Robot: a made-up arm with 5 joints.
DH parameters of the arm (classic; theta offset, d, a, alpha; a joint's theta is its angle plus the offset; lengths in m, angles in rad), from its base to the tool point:
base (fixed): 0 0 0 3.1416
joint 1: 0 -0.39 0.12 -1.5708
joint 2: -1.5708 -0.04 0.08 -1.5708
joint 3: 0 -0.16 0.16 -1.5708
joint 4: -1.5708 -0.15 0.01 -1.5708
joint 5: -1.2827 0 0.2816 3.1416
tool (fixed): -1.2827 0.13 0 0
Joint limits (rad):
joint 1: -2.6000..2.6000
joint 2: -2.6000..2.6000
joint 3: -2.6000..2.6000
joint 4: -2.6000..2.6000
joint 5: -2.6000..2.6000
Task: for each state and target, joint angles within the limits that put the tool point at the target. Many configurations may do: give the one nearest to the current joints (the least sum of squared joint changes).
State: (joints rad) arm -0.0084 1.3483 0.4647 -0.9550 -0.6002
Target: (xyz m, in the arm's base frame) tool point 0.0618 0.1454 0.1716
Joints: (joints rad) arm 0.0443 1.2214 0.7536 -0.9896 -0.0543
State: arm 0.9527 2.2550 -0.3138 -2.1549 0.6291
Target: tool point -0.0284 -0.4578 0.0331
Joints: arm 1.4675 2.0246 -0.3701 -2.5186 1.0501
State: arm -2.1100 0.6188 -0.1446 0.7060 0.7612
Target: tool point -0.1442 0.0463 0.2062
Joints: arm -2.1274 -0.1433 -0.3835 0.2574 0.2477
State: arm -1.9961 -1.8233 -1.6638 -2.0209 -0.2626
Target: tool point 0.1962 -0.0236 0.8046
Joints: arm -1.5813 -2.1155 -0.9087 -1.6305 -1.0196
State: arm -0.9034 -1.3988 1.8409 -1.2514 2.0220
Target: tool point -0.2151 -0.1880 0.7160
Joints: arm -0.9537 -1.7130 1.7964 -1.4570 2.1076
